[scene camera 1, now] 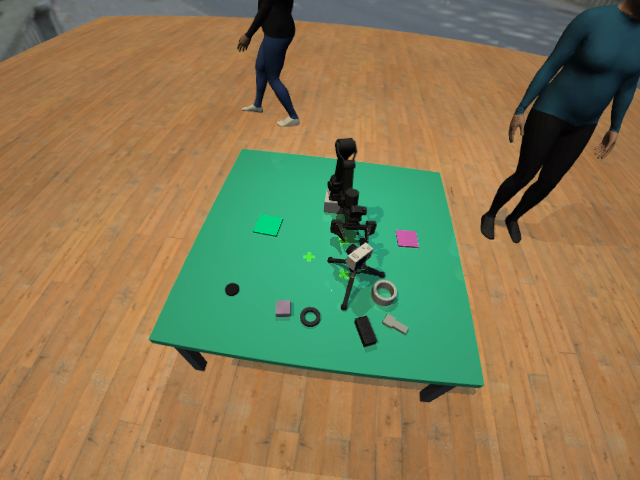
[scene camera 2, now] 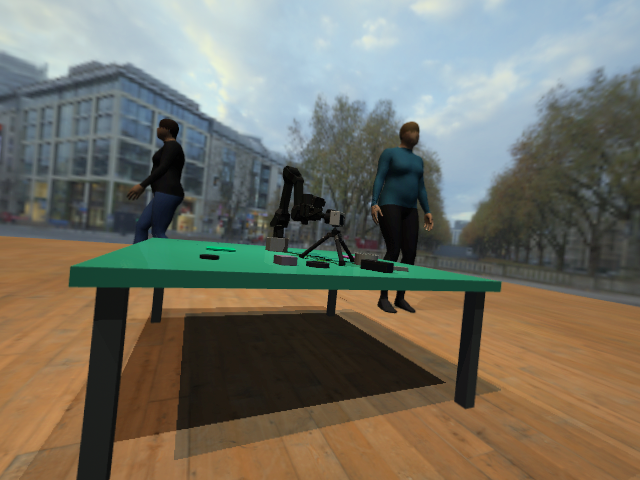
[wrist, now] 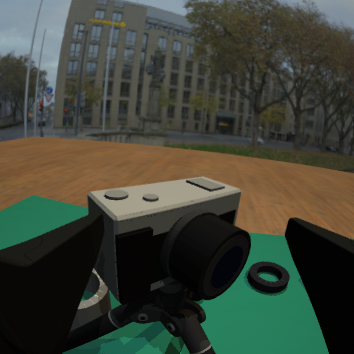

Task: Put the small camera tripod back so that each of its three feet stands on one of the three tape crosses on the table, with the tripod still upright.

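Pixels of known places: gripper, fingertip midpoint: (scene camera 1: 355, 241) (scene camera 2: 328, 212) (wrist: 199, 226); arm's base, link origin: (scene camera 1: 335, 196) (scene camera 2: 278, 237).
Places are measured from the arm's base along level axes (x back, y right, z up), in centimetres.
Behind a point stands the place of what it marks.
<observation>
The small tripod (scene camera 1: 349, 290) {z -0.9, x -53.9, y -12.5 cm} (scene camera 2: 339, 246) {z -0.3, x -53.2, y -12.3 cm} (wrist: 196, 334) {z 3.9, x -42.2, y -10.7 cm} stands upright, bearing a grey-and-black camera (scene camera 1: 359, 256) {z 14.2, x -47.4, y -13.7 cm} (scene camera 2: 334, 218) {z 11.1, x -49.1, y -10.8 cm} (wrist: 135, 210) {z 14.2, x -41.1, y -15.1 cm}. Its three feet are off the crosses. The green tape crosses are one at left (scene camera 1: 308, 256) {z -7.4, x -35.4, y 7.7 cm}, one beside the tripod's legs (scene camera 1: 343, 274) {z -7.4, x -42.2, y -9.5 cm} and one partly hidden under the gripper (scene camera 1: 343, 241) {z 14.2, x -40.4, y -11.8 cm}. My gripper (scene camera 1: 353, 238) {z 14.2, x -40.4, y -11.8 cm} (scene camera 2: 326, 214) {z 14.2, x -40.4, y -11.8 cm} (wrist: 199, 226) {z 14.2, x -40.4, y -11.8 cm} is open and empty, at camera height on the lens side. In the wrist view the camera shows between the fingers, nearer the left finger, which overlaps its edge; contact cannot be told.
A grey ring (scene camera 1: 384, 292) {z -6.8, x -46.4, y -28.5 cm} lies close to the tripod's right foot. A black ring (scene camera 1: 310, 316) {z -7.0, x -63.6, y 0.1 cm} (wrist: 268, 277) {z -5.9, x -63.0, y 0.8 cm}, pink block (scene camera 1: 282, 308) {z -4.7, x -65.0, y 13.0 cm}, black block (scene camera 1: 365, 331) {z -4.1, x -69.0, y -20.7 cm}, grey piece (scene camera 1: 395, 323) {z -6.0, x -62.8, y -32.9 cm} and black disc (scene camera 1: 232, 289) {z -6.5, x -59.6, y 36.1 cm} lie toward the front. Green (scene camera 1: 268, 225) {z -6.5, x -21.0, y 30.8 cm} and magenta (scene camera 1: 407, 238) {z -6.5, x -15.3, y -39.0 cm} squares flank the arm.
</observation>
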